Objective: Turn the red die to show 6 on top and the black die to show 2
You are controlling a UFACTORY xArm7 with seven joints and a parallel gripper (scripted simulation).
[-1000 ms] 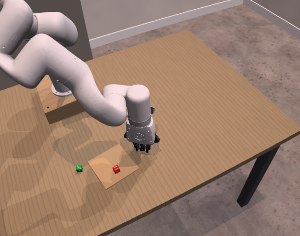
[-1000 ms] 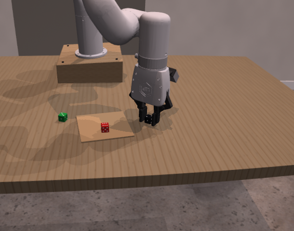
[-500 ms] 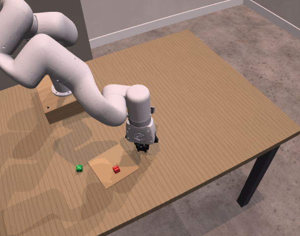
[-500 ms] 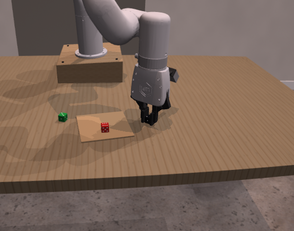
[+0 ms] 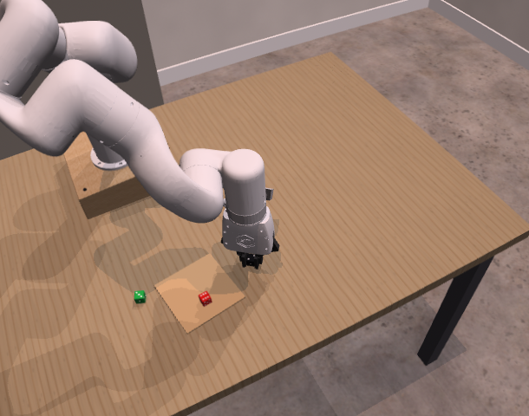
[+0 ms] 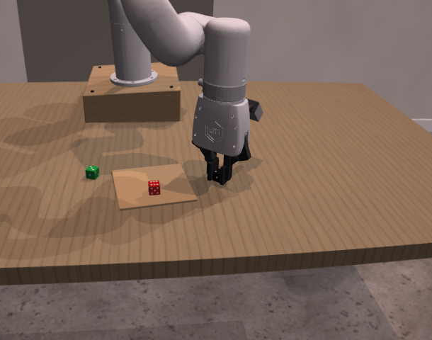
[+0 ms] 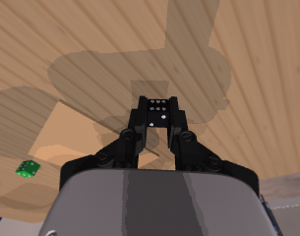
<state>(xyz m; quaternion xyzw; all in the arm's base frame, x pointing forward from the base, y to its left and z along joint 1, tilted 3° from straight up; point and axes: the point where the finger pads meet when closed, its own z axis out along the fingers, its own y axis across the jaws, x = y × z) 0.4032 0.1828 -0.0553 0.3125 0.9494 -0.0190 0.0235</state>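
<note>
The tan mat is 20 mm ahead of my hand, 130 mm to the right of it and 20 mm below it. From my hand the other things lie so: red die (50 mm ahead, 130 mm to the right, 10 mm below); then green die (20 mm behind, 250 mm to the right, 10 mm below); then black die (10 mm below).
</note>
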